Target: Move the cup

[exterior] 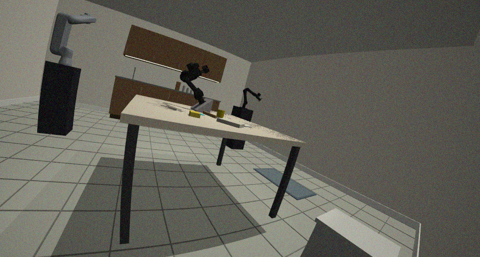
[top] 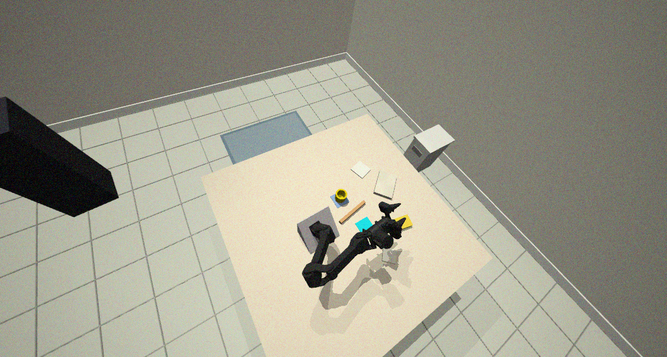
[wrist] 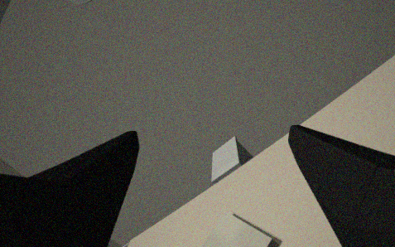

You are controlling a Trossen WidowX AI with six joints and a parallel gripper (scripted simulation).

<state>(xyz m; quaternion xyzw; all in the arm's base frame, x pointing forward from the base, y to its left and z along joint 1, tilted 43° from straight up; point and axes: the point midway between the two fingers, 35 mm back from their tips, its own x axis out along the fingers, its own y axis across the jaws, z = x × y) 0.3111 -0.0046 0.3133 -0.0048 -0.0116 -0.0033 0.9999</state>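
Now: the yellow cup 310 mm to the left of my gripper tip, 300 mm below it and 90 mm behind it. Also, from my gripper tip: wooden bar 330 mm below, 190 mm to the left, 80 mm behind; then green marble 320 mm below, 310 mm to the left, 100 mm behind; then cyan pad 340 mm below, 80 mm to the left, 60 mm behind.
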